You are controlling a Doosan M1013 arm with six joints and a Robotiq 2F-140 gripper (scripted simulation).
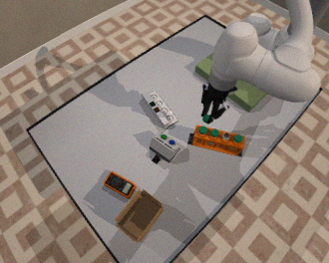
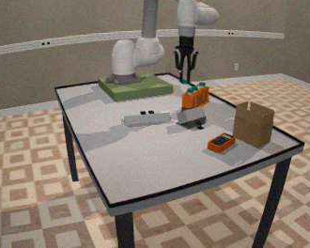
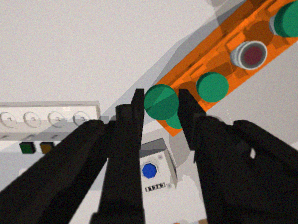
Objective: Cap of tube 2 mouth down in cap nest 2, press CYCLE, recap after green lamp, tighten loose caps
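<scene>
My gripper is now 160 mm short of the blue key, 120 mm above it and 50 mm to the left of it. Also, from my hand: orange multimeter (440 mm ahead, 170 mm below, 80 mm to the right); then grey key housing (180 mm ahead, 130 mm below, 70 mm to the right); then green key (160 mm ahead, 120 mm below, 100 mm to the right).
</scene>
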